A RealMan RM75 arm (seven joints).
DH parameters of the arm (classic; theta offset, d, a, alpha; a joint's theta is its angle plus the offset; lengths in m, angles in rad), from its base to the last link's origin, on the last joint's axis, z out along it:
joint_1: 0 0.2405 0 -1.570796
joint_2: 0 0 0 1.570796
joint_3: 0 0.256 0 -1.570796
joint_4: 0 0 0 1.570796
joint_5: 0 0.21 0 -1.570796
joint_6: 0 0 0 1.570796
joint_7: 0 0.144 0 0
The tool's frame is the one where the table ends.
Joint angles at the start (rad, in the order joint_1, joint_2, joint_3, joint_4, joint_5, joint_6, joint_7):
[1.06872, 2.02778, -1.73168, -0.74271, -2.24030, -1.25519, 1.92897]
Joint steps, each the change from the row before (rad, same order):
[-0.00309, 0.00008, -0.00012, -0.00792, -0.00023, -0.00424, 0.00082]
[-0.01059, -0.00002, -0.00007, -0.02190, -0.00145, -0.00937, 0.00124]
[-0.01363, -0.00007, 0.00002, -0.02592, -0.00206, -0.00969, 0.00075]
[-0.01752, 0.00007, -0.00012, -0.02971, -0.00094, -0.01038, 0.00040]
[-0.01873, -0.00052, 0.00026, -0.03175, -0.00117, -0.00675, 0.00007]
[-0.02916, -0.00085, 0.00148, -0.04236, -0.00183, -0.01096, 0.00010]
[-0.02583, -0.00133, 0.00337, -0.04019, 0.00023, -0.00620, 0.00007]
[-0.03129, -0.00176, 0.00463, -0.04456, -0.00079, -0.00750, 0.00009]
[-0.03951, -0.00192, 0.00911, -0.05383, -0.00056, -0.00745, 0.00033]
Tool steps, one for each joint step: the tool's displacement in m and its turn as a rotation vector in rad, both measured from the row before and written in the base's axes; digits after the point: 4 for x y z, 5 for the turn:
[-0.0006, -0.0008, 0.0002, -0.00251, 0.00146, 0.00165]
[-0.0010, -0.0020, 0.0006, -0.00487, 0.00440, 0.00464]
[-0.0007, -0.0022, 0.0008, -0.00459, 0.00550, 0.00574]
[-0.0003, -0.0029, 0.0009, -0.00530, 0.00770, 0.00493]
[-0.0006, -0.0024, 0.0012, -0.00136, 0.01005, 0.00718]
[0.0009, -0.0037, 0.0020, -0.00209, 0.01278, 0.00440]
[-0.0004, -0.0026, 0.0023, 0.00262, 0.01676, 0.00603]
[0.0007, -0.0031, 0.0031, 0.00422, 0.01744, 0.00394]
[0.0011, -0.0034, 0.0044, 0.00925, 0.02412, 0.00190]

